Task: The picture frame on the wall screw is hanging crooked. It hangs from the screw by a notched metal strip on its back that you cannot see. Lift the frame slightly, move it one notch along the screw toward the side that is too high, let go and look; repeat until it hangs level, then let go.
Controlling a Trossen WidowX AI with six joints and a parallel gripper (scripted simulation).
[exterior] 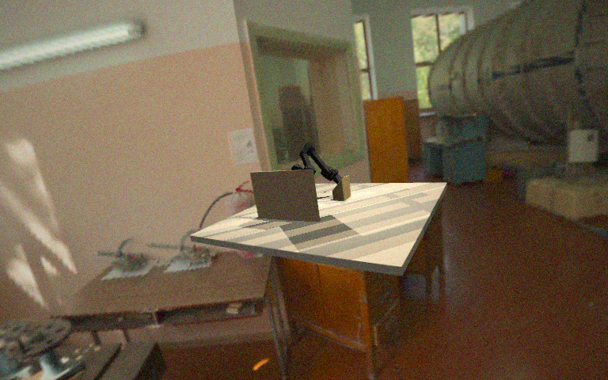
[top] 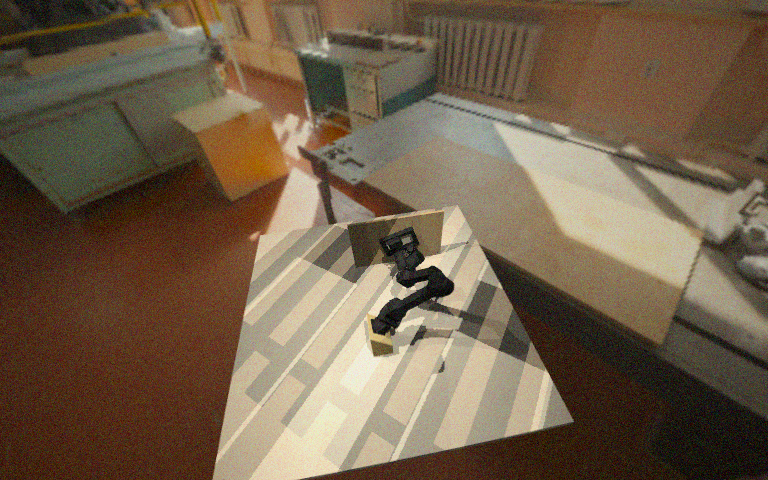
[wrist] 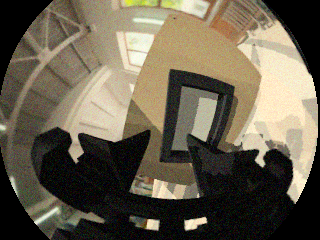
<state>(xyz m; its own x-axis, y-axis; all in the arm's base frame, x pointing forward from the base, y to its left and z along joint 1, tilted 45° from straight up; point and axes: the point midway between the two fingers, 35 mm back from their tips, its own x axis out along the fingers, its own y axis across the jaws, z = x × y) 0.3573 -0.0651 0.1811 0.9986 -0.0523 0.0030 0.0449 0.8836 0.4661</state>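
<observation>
The black picture frame lies 40 mm ahead of my gripper tip, 20 mm to the right of it and 50 mm below it. Round my gripper tip: tan wall board: 60 mm ahead, 20 mm to the right, 60 mm below.
</observation>
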